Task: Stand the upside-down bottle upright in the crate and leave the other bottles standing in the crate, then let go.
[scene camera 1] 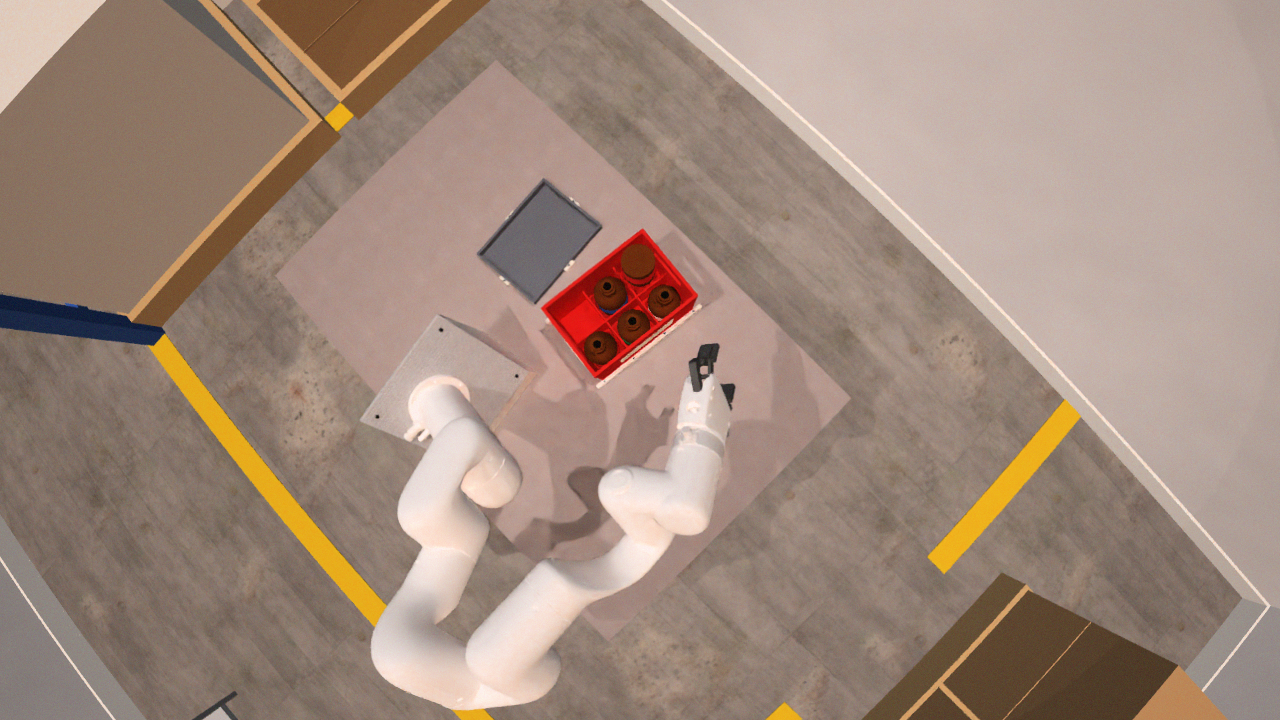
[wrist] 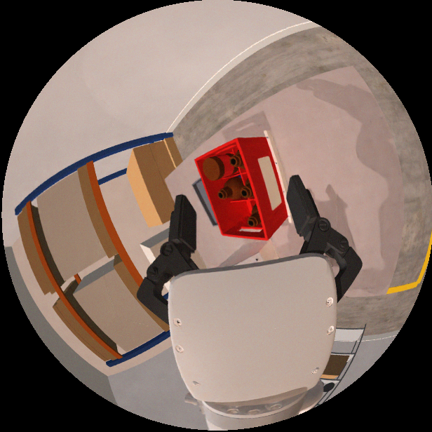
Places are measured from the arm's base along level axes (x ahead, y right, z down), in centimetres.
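Pixels of known places: gripper, fingertip midpoint: (scene camera 1: 718, 365); arm's base, link origin: (scene camera 1: 439, 401).
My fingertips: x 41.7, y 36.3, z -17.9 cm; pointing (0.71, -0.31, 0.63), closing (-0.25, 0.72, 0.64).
Note:
Ahead of a thing's pixels: the offset from my fingertips to its top centre. "*": to the spot under its first point. Level surfaces: height alone.
The red crate {dx -1.3, dy -23.3, dz +20.6 cm} (scene camera 1: 580, 315) (wrist: 281, 220) has six compartments. The upside-down bottle {dx +8.1, dy -26.5, dz +21.7 cm} (scene camera 1: 638, 262) (wrist: 214, 168) shows its wide flat brown base upward in a corner compartment. Four brown bottles stand neck up: one {dx -0.4, dy -27.6, dz +21.7 cm} (scene camera 1: 610, 293) next to it in the same row, and three in the other row {* dx +5.5, dy -16.6, dz +21.8 cm} (scene camera 1: 664, 300) (scene camera 1: 633, 325) (scene camera 1: 598, 347). The end compartment beside the tray side is empty. My gripper (scene camera 1: 712, 364) (wrist: 239, 193) is open and empty, raised above and to the side of the crate, apart from all bottles.
A grey shallow tray {* dx -1.6, dy -51.5, dz +37.6 cm} (scene camera 1: 539, 240) (wrist: 203, 201) lies close beside the crate. The metal base plate (scene camera 1: 474, 358) of the arm is left of the crate in the scene view. Shelving with boxes (wrist: 150, 180) stands beyond the mat {dz +38.0 cm} (scene camera 1: 402, 223).

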